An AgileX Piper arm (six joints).
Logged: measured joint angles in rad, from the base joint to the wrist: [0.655 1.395 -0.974 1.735 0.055 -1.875]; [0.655 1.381 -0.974 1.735 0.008 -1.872]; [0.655 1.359 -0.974 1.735 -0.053 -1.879]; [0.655 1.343 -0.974 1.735 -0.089 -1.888]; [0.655 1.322 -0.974 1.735 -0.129 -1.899]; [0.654 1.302 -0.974 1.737 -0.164 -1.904]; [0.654 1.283 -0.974 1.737 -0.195 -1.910]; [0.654 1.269 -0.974 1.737 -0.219 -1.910]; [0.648 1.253 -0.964 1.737 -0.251 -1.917]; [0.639 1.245 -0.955 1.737 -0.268 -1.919]
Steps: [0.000 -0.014 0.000 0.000 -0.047 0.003]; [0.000 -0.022 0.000 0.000 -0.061 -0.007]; [0.000 -0.016 0.000 0.000 -0.036 -0.009]; [0.000 -0.021 0.000 0.000 -0.040 -0.011]; [-0.001 -0.020 0.000 0.002 -0.035 -0.005]; [0.000 -0.019 0.000 0.000 -0.031 -0.006]; [0.000 -0.014 0.000 0.000 -0.024 0.000]; [-0.006 -0.016 0.010 0.000 -0.032 -0.007]; [-0.009 -0.008 0.009 0.000 -0.017 -0.002]
